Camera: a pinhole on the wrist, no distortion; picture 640 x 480 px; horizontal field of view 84.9 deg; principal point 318.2 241.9 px. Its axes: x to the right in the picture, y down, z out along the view. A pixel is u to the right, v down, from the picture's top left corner.
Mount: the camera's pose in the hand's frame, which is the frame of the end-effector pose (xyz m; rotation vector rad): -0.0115 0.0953 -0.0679 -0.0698 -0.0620 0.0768
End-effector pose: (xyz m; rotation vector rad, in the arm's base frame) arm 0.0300 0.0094 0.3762 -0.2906 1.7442 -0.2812
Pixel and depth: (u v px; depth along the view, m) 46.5 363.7 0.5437
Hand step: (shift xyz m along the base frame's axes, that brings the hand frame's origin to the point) 0.5050 0.4232 0.2617
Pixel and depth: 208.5 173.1 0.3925
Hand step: 0.3425 0.0772 0.0688
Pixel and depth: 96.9 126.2 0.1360
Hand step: 0.0814 0.0833 0.0637
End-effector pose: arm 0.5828 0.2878 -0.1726 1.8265 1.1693 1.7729
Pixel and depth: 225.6 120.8 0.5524
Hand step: 0.4573 0.0538 -0.2489
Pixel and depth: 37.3 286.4 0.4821
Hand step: 0.4628 -0.3019 -0.2340
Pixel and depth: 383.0 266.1 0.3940
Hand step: 0.3527 0.0281 0.0816
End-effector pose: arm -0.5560 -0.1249 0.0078 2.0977 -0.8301 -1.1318
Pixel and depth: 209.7 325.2 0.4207
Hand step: -0.4189 -0.0706 0.0937
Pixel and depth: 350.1 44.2 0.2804
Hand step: -0.1812 -0.0280 -0.1357
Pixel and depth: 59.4 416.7 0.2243
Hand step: -0.2561 -0.0078 0.1914
